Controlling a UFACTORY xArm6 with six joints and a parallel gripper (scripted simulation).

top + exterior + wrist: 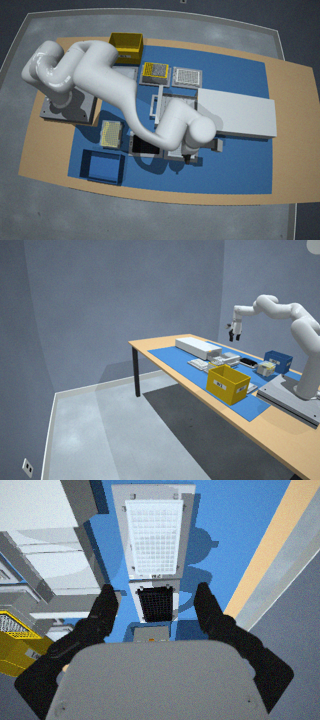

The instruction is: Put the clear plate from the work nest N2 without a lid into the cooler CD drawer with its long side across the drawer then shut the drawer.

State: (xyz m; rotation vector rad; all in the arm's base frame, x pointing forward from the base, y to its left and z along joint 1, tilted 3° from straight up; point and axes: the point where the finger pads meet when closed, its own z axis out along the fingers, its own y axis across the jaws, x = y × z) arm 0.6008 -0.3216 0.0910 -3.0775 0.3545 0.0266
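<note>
Now: the clear plate 140 mm below my hand. The rest, counted from my hand: black plate: 170 mm behind, 140 mm below, 40 mm to the left; then cooler drawer: 190 mm to the left, 140 mm below, 20 mm ahead; then grey work nest N2: 150 mm below.
</note>
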